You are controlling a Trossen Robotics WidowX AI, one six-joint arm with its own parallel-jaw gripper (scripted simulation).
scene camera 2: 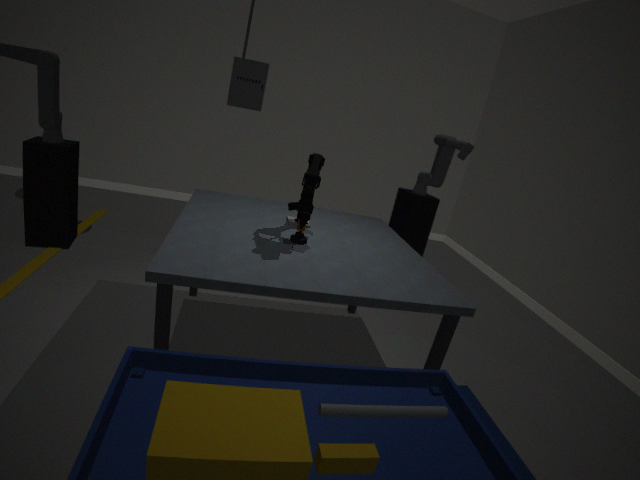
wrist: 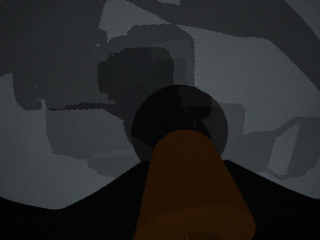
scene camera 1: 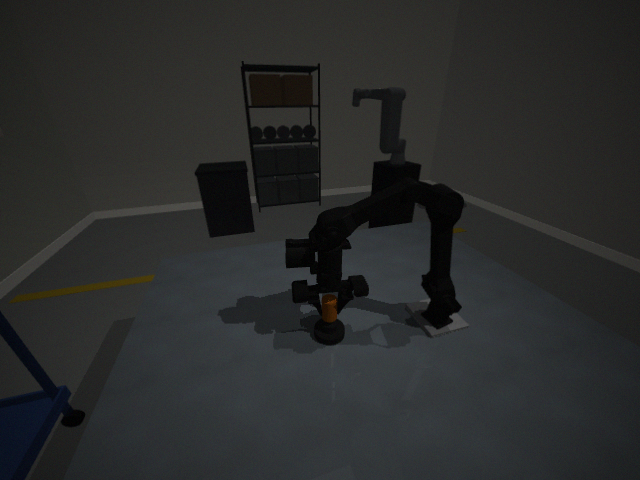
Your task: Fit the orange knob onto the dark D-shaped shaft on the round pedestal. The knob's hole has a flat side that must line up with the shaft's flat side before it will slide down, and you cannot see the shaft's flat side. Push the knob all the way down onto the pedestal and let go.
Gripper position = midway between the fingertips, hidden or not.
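Note:
My gripper (scene camera 1: 329,314), visible. Gripper (wrist: 185,168), visible too.

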